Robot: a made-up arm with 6 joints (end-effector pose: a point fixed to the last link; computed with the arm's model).
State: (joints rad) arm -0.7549 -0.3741 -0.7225 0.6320 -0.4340 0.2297
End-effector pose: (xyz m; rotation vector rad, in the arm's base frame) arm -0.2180 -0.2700 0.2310 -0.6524 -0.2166 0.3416
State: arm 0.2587 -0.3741 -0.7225 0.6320 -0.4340 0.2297
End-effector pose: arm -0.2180 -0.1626 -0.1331 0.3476 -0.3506 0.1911
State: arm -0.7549 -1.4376 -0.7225 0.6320 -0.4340 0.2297
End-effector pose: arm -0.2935 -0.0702 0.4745 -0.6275 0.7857 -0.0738
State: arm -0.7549 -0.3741 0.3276 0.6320 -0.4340 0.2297
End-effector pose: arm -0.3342 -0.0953 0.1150 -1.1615 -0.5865 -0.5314
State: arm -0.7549 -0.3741 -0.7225 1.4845 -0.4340 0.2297
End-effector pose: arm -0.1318 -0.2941 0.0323 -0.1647 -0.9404 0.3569
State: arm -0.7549 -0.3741 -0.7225 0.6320 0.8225 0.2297
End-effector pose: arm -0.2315 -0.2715 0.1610 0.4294 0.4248 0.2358
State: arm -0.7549 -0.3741 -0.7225 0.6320 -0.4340 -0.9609
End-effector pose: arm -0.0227 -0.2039 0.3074 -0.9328 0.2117 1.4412
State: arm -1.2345 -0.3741 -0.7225 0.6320 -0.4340 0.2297
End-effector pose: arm -0.2180 -0.1876 0.3975 -1.1252 -0.1340 0.3974
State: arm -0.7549 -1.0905 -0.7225 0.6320 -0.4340 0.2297
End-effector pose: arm -0.3067 -0.1432 0.3929 -0.6497 0.4607 0.0664
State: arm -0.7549 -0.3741 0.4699 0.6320 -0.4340 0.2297
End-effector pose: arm -0.3327 -0.0721 0.0901 -1.2212 -0.6339 -0.6565
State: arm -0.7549 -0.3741 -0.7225 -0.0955 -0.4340 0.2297
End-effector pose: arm -0.1814 -0.1597 0.3783 -1.0118 0.4348 0.2944
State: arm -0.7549 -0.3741 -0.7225 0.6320 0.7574 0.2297
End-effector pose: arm -0.2295 -0.2732 0.1639 0.3730 0.3925 0.2432
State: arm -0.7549 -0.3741 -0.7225 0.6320 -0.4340 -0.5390
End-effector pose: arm -0.0891 -0.2515 0.2992 -0.8498 0.0494 1.0506
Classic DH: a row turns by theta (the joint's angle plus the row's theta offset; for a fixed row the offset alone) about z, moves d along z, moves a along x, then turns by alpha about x. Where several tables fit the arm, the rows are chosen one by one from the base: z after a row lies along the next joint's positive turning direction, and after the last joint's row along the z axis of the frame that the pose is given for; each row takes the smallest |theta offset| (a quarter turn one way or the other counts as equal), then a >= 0, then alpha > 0; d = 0 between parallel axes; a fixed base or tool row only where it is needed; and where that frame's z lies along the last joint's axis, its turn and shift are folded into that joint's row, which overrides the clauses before.
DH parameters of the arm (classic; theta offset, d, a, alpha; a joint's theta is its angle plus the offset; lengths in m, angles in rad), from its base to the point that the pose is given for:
base (fixed): 1.5708 0.1457 0.1117 1.5708
joint 1: -1.5312 -0.0272 -0.0361 1.454
joint 2: 1.5662 0.116 0.0116 1.5315
joint 3: 0.1169 0.1508 -0.0086 -1.5708
joint 4: 1.5708 0.0165 0 1.5708
joint 5: -1.5347 -0.0807 0.0114 1.4228
joint 6: 0.3955 -0.6424 -0.1641 -2.9731
tool (fixed): -1.3401 -0.639 0 0

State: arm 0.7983 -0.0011 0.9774 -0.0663 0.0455 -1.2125
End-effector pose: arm -0.1904 0.0610 -0.0671 0.8050 0.0268 0.0796
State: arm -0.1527 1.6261 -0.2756 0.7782 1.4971 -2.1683
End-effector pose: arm 0.1071 -0.0160 0.3254 0.9831 1.4672 -1.3963
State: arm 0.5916 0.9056 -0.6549 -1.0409 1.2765 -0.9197
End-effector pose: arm 0.0464 -0.0246 -0.1510 1.4136 -0.2820 0.9772
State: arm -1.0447 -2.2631 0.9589 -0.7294 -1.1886 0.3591
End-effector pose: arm 0.0778 0.2221 0.1596 1.2951 -1.8903 0.6349
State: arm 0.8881 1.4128 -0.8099 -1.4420 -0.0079 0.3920
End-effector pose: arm -0.1243 -0.0457 0.0179 0.3930 0.0177 -0.3826
